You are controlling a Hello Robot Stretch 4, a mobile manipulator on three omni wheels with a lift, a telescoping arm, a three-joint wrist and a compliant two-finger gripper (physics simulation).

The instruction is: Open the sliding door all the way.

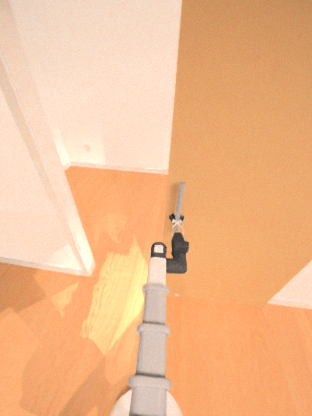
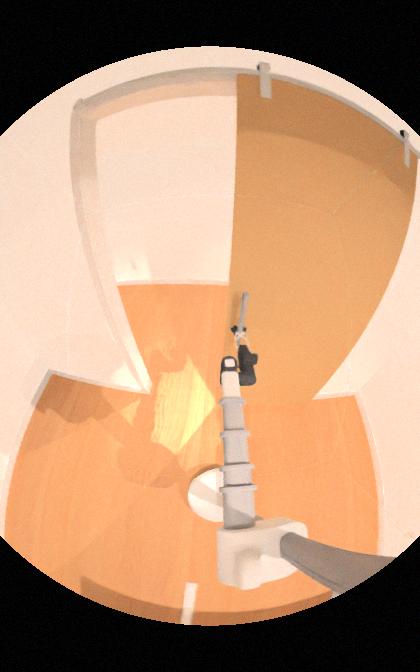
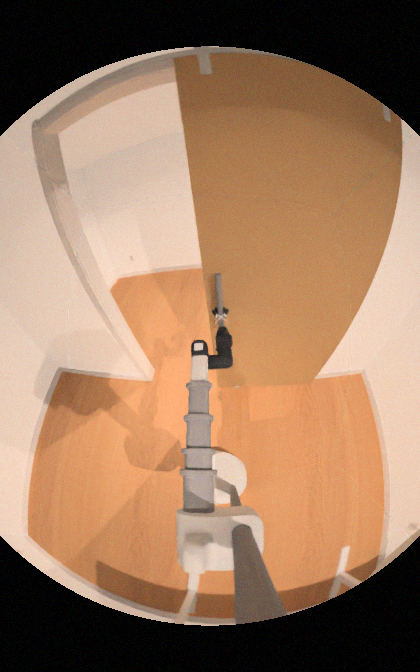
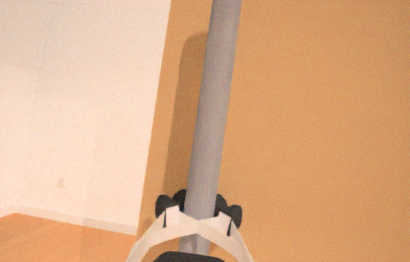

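The sliding door is a tall orange-brown panel hanging on the right. A gap stands open between its left edge and the door frame. Its grey vertical bar handle is near that left edge. My gripper is shut on the handle's lower part, with one dark fingertip on each side of the bar. The lower end of the handle is partly hidden by the gripper.
The white door frame bounds the opening on the left. A room with a white wall shows through it. Two grey hangers hold the door on an overhead rail. White walls stand on both sides.
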